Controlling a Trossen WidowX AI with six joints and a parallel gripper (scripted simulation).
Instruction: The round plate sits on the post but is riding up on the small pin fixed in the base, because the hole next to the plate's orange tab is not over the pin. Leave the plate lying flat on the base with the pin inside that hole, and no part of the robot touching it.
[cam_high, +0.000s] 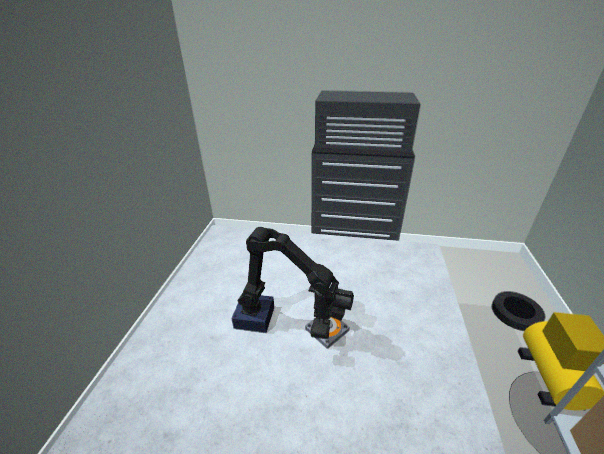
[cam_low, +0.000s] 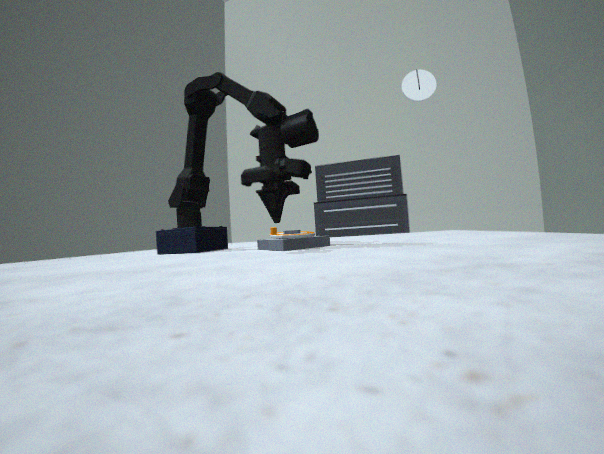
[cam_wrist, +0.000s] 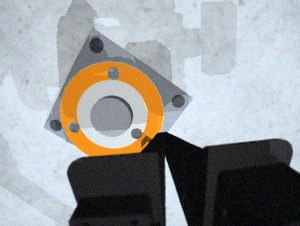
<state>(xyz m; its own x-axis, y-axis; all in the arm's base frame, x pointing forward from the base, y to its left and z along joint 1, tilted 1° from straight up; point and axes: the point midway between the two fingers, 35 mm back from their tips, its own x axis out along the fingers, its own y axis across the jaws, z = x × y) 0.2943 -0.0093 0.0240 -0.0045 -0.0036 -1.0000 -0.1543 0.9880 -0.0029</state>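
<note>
The square grey base is 10 mm ahead of my gripper tip, 50 mm to the left of it and 30 mm below it.
</note>
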